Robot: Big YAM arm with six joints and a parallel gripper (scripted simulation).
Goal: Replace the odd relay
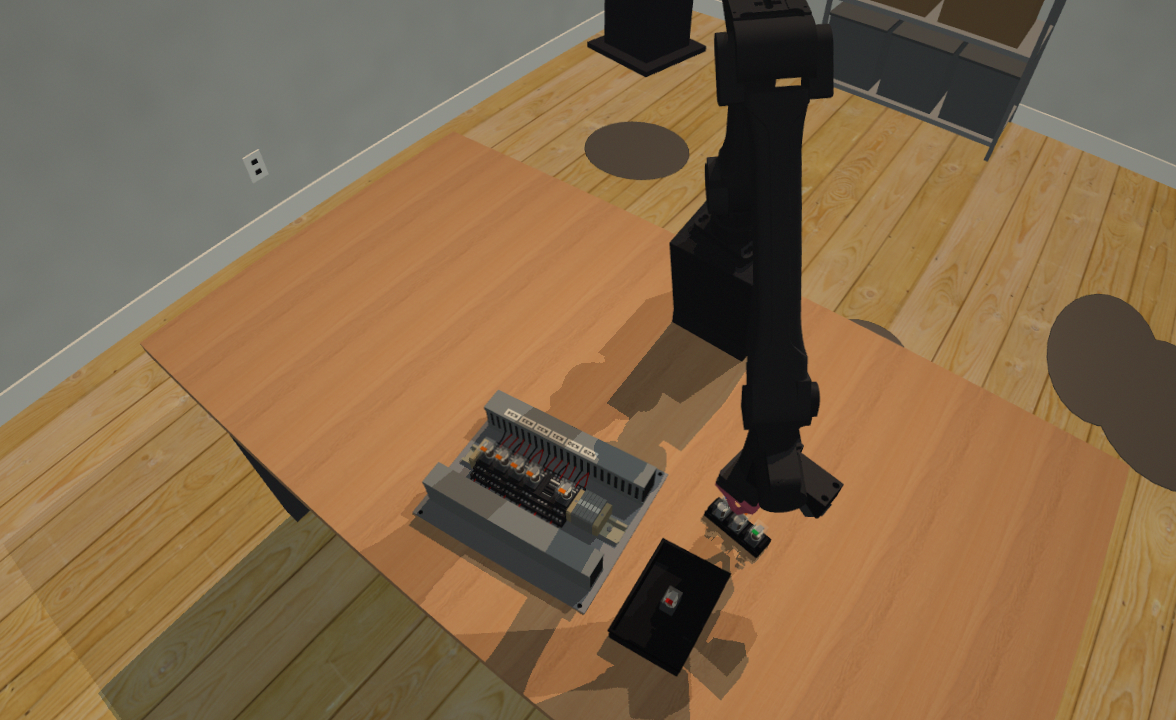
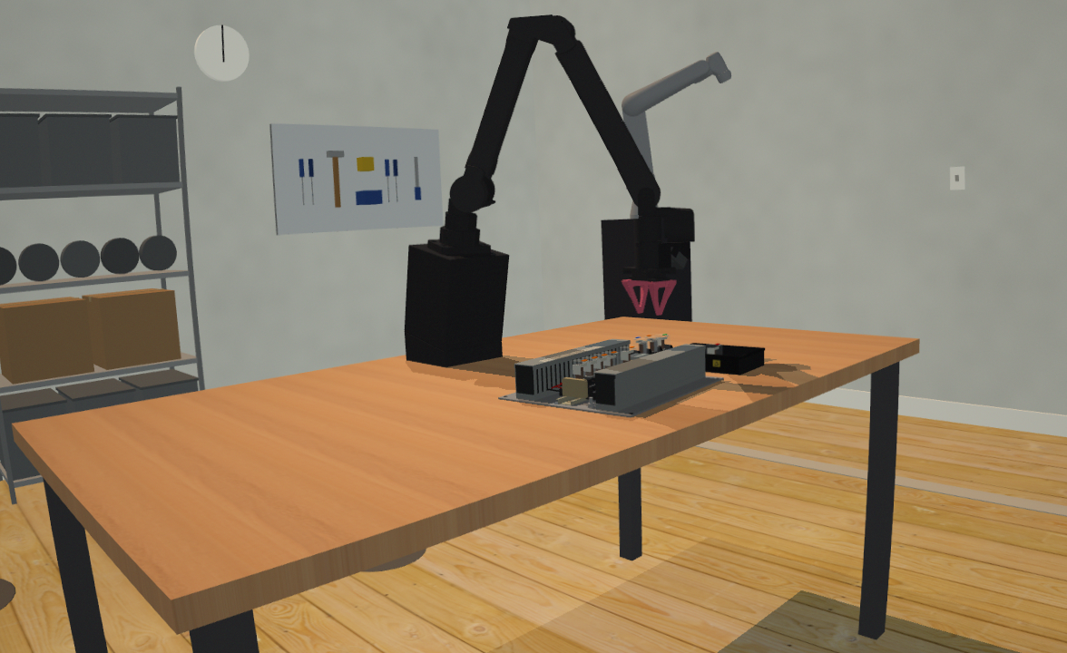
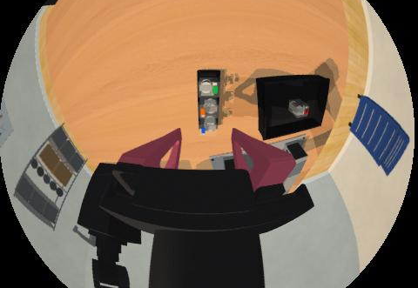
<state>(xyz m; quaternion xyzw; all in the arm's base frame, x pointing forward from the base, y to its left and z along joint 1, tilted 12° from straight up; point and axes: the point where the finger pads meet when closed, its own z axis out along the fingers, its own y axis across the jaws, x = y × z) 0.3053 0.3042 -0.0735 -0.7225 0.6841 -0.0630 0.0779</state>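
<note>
My hand is 10 mm short of the blue-button relay, 30 mm to the left of it and 80 mm above it. Also, from my hand: black tray (170 mm ahead, 20 mm to the left, 90 mm below); green-button relay (30 mm to the left, 80 mm below); black spare holder (90 mm below).
</note>
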